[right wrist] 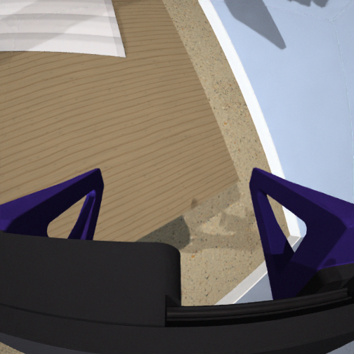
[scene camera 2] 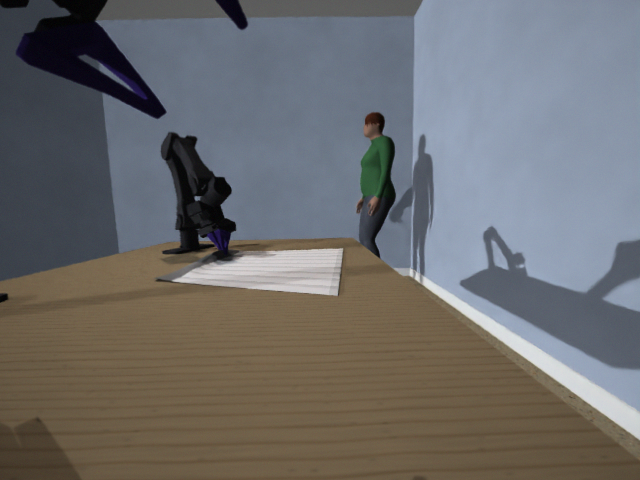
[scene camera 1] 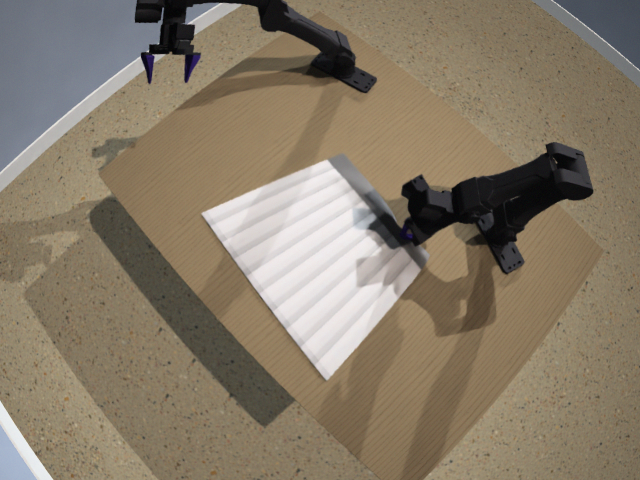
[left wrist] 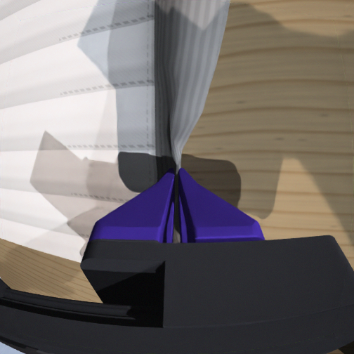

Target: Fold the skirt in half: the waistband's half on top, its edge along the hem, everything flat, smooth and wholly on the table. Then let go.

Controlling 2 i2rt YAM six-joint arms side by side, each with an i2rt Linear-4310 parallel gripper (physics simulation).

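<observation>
The white pleated skirt (scene camera 1: 305, 248) (scene camera 2: 289, 271) (left wrist: 40, 110) (right wrist: 60, 25) lies spread open on the table, unfolded. Its hem faces the lower left in scene camera 1. Its grey ribbed waistband (scene camera 1: 356, 175) (left wrist: 197, 65) is at the upper right, near the arms. My left gripper (scene camera 1: 404, 235) (scene camera 2: 222, 254) (left wrist: 176, 176) is shut on the waistband, toward its lower-right end in scene camera 1. The band is gathered and creased into the fingertips, low over the table. My right gripper (scene camera 1: 168, 82) (scene camera 2: 201, 69) (right wrist: 176, 176) is wide open and empty, high up and away from the skirt.
The wooden table (scene camera 1: 248, 170) (scene camera 2: 310, 372) (right wrist: 150, 125) carries the right arm's base (scene camera 1: 343, 74) at the top and the left arm's base (scene camera 1: 506, 253) at the right in scene camera 1. A person in green (scene camera 2: 377, 165) stands beyond the table's far end.
</observation>
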